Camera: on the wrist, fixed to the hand. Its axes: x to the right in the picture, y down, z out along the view.
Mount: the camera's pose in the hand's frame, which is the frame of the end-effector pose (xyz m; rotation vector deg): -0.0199 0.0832 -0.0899 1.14 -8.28 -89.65
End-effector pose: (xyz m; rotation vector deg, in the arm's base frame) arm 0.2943 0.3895 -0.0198 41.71 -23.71 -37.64
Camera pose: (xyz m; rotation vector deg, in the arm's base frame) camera 0.3635 0.4925 -0.0234 54.56 6.77 -124.66
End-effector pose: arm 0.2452 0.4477 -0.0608 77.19 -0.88 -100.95
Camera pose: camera 0.3676 0.4531 -0.0412 -55.76 -55.24 137.08
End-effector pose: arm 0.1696 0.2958 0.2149 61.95 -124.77 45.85
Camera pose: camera 0.1308 0.4113 0.2384 130.47 -45.42 -1.39
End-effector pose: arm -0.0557 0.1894 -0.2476 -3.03 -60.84 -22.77
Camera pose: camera 0.0398 0.2516 -0.2967 47.41 -61.39 -102.99
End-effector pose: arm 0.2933 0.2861 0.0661 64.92 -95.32 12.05
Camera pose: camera 0.2891 0.3981 0.1193 122.02 -28.00 -48.96
